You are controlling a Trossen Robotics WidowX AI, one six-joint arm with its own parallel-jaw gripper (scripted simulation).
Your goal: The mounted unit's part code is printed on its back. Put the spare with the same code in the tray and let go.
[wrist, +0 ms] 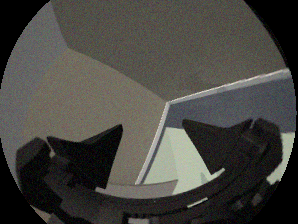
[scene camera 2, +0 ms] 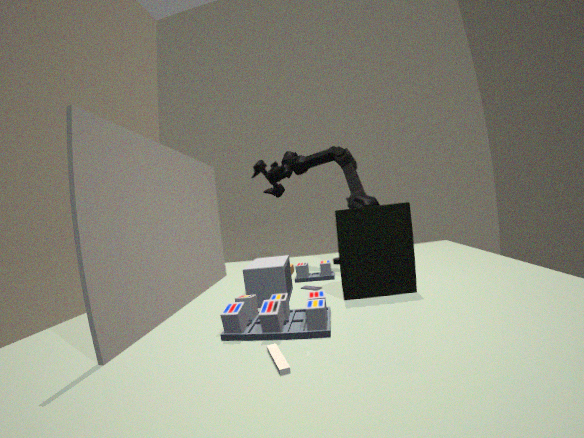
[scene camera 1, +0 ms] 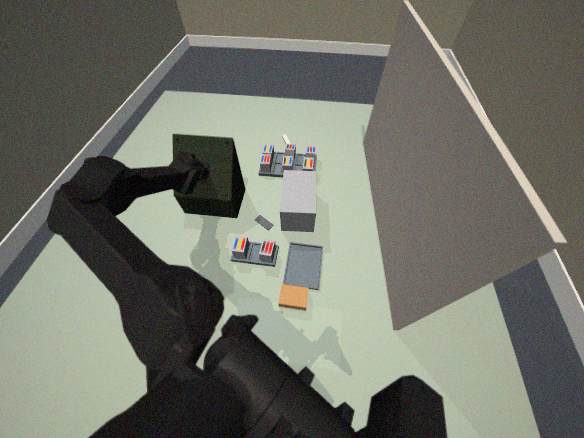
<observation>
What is my gripper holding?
Nothing.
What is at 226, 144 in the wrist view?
My gripper.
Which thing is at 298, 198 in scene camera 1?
A mounted unit.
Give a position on a mounted unit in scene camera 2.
264, 276
</observation>
